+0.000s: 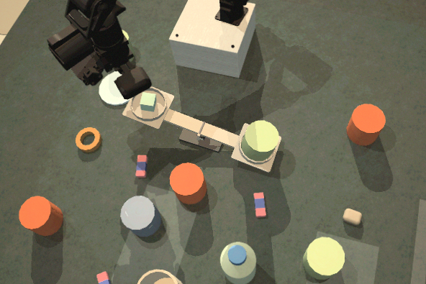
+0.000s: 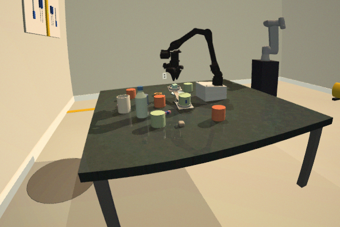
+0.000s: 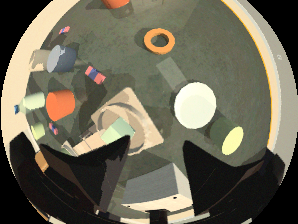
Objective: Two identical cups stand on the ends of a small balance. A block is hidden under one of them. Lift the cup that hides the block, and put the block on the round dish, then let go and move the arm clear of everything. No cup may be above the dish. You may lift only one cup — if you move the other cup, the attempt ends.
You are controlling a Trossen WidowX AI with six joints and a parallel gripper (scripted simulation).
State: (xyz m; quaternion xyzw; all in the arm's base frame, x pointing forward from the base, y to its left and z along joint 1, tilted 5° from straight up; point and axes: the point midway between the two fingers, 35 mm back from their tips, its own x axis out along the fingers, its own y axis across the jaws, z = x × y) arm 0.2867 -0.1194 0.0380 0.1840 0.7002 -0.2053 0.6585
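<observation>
The teal block lies 10 mm ahead of my gripper tip, 50 mm to the left of it and 30 mm below it. The rest, counted from my gripper tip: beige lump: 50 mm ahead, 540 mm to the left, 110 mm below; round white dish: 30 mm behind, 80 mm to the right, 120 mm below; grey-blue cup: 240 mm ahead, 170 mm to the left, 80 mm below.
</observation>
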